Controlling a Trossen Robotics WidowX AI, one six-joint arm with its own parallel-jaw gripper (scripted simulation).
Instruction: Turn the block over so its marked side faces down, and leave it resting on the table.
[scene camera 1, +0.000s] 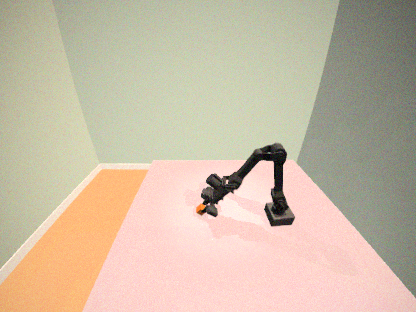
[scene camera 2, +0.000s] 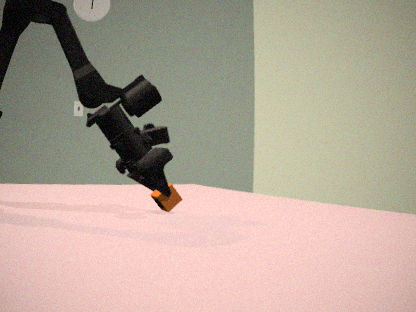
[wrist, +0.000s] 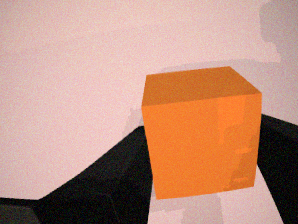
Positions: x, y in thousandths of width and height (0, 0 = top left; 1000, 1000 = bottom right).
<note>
My gripper (scene camera 2: 398, 623) holds an orange block (wrist: 680, 565).
My gripper also shows in the wrist view (wrist: 669, 583).
</note>
